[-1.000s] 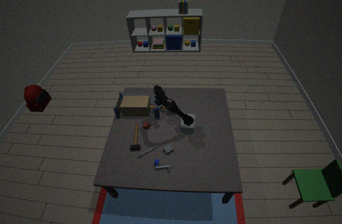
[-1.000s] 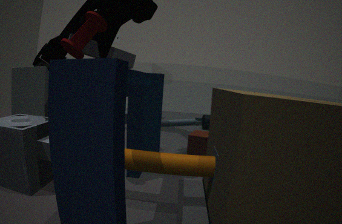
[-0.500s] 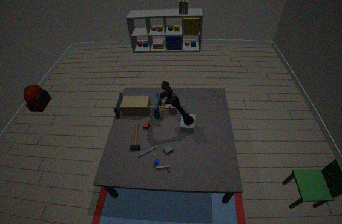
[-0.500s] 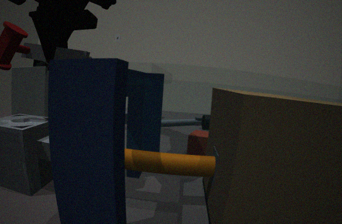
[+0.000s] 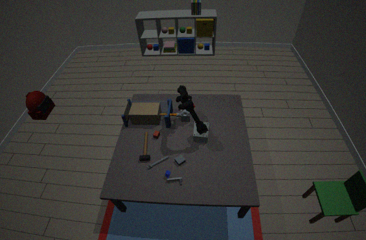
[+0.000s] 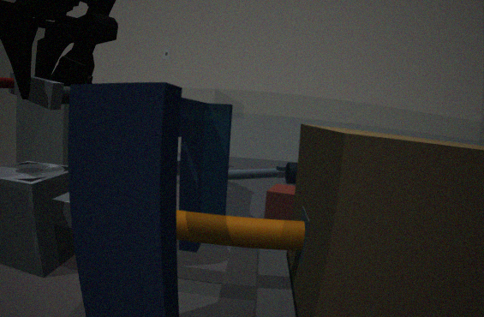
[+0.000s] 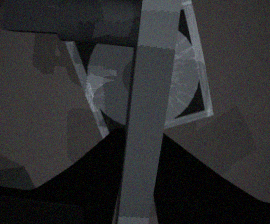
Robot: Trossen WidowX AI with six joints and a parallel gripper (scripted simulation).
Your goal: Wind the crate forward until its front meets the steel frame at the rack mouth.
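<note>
Right now the grey winch handle is 2 cm behind my gripper tip and 1 cm above it. The rest, counted from my gripper tip: red knob 6 cm behind, 2 cm to the right, 2 cm above; grey winch 13 cm below, 2 cm to the right, 1 cm behind; blue steel frame 16 cm ahead, 6 cm below, 1 cm to the right.
</note>
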